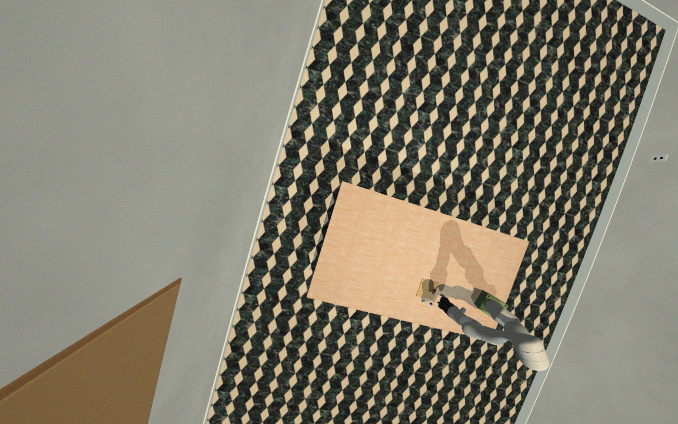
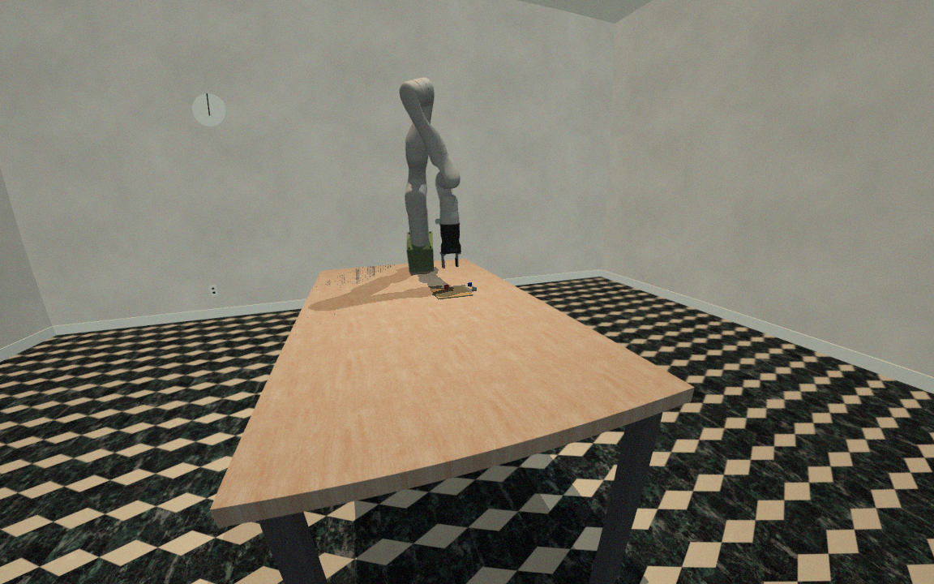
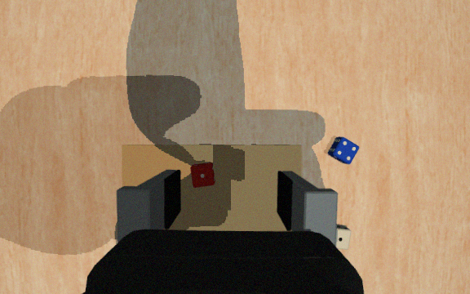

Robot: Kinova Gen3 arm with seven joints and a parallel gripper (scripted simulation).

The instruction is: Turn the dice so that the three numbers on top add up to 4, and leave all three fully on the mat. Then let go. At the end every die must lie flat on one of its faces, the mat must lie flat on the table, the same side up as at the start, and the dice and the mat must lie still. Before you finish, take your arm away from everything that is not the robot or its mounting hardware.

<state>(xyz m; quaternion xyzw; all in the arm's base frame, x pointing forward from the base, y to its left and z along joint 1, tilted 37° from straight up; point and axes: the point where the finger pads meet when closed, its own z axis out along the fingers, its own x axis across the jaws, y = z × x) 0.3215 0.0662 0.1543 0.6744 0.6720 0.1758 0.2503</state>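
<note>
The blue die is 10 mm behind my hand, 90 mm to the left of it and 100 mm below it. The rest, counted from my hand: tan mat: 50 mm ahead, 10 mm to the right, 110 mm below; then red die: 20 mm to the right, 100 mm below; then white die: 50 mm ahead, 80 mm to the left, 100 mm below.
</note>
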